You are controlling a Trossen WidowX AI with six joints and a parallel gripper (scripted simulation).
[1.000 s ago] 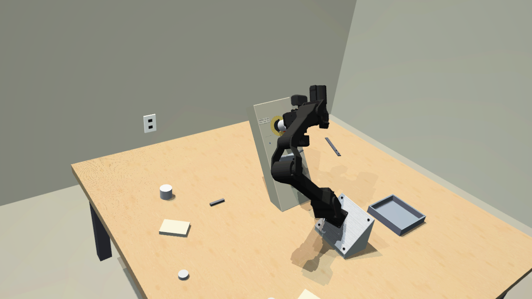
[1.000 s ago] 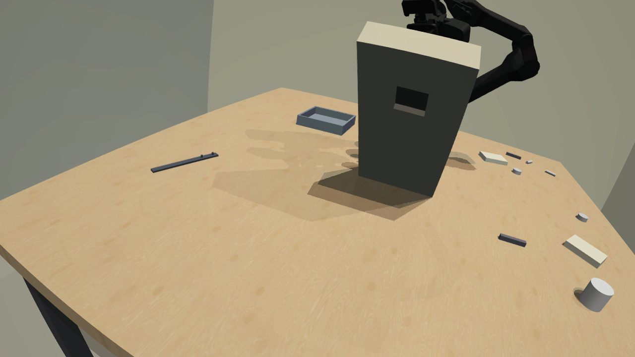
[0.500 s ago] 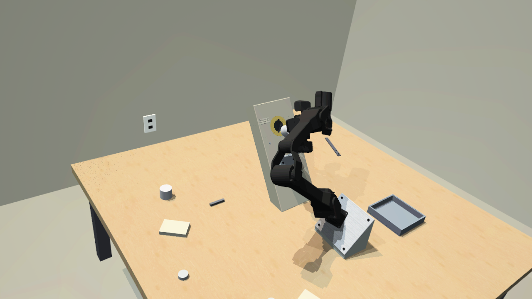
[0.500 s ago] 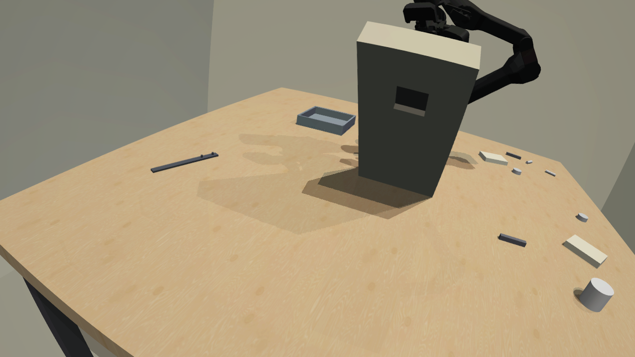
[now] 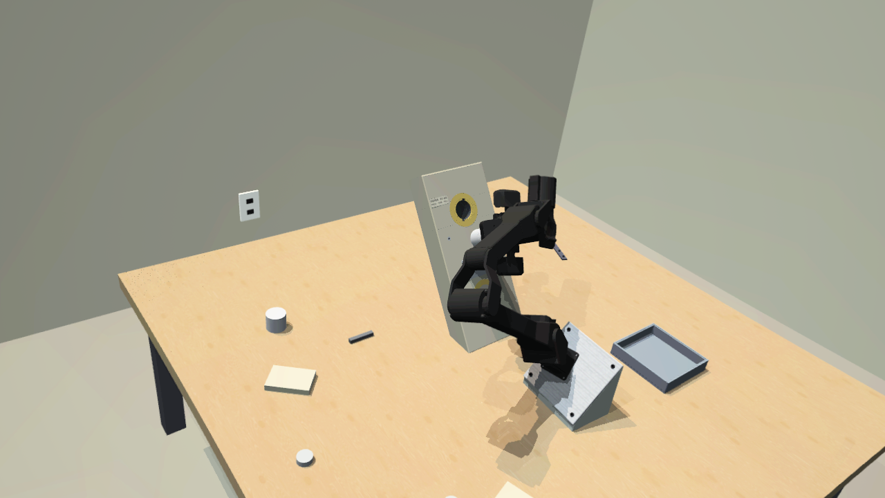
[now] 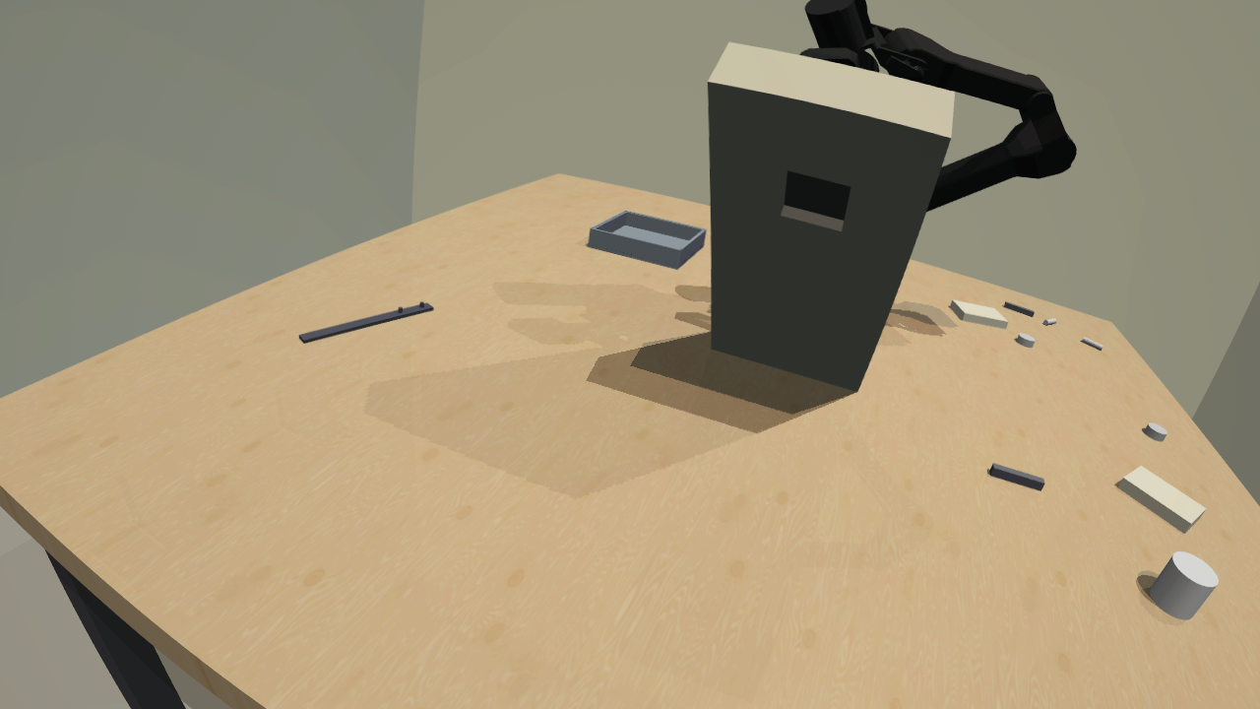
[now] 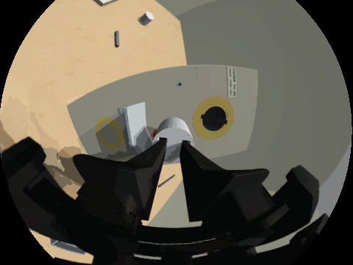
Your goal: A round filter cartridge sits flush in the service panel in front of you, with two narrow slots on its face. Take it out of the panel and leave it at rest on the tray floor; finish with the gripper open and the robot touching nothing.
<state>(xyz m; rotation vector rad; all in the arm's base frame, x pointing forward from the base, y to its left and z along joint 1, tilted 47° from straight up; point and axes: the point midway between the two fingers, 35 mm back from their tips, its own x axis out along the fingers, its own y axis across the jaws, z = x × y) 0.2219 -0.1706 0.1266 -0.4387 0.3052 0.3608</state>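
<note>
Right now my gripper tip is 10 mm short of the round grey filter cartridge and 10 mm above it. Also, from my gripper tip: grey tray: 370 mm behind, 250 mm to the right, 220 mm below; grey service panel: 50 mm below, 50 mm ahead.
</note>
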